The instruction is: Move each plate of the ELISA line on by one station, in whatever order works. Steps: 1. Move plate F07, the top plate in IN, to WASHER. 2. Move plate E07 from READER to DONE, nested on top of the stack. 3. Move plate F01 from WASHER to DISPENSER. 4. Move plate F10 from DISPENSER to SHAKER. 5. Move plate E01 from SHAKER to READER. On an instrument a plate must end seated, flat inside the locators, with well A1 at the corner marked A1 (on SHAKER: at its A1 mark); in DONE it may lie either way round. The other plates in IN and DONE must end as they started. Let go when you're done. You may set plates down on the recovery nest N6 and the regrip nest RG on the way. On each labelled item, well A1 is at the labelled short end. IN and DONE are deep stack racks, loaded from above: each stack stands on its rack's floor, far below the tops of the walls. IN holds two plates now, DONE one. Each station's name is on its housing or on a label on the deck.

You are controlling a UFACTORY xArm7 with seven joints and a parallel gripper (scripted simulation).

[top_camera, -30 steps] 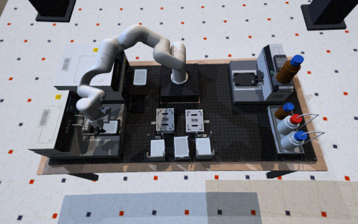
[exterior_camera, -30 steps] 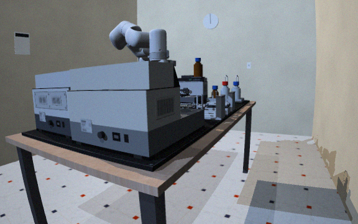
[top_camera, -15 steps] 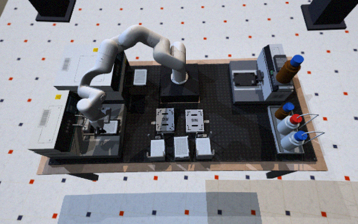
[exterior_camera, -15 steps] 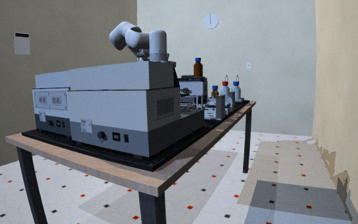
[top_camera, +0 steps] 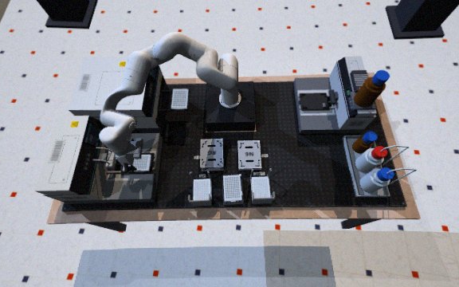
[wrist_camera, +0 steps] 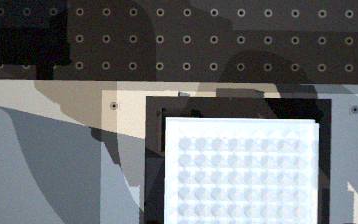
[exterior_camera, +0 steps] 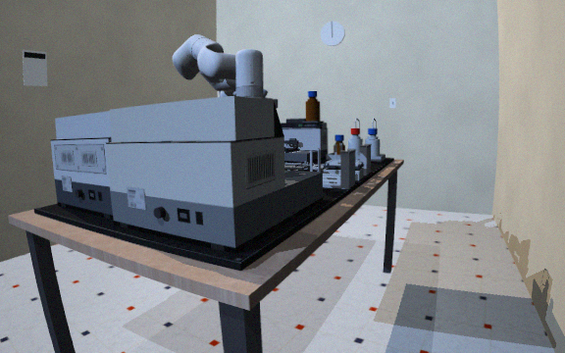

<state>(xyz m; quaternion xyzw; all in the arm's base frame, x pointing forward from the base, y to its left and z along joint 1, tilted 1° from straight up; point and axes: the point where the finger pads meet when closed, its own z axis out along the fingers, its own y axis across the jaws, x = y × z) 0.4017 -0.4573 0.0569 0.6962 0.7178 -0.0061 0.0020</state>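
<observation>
Now: the white well plate 40 mm below my hand. Also, from my hand: DONE label 10 mm ahead, 620 mm to the left, 140 mm below; then brown bottle 300 mm behind, 1110 mm to the left, 150 mm above.
</observation>
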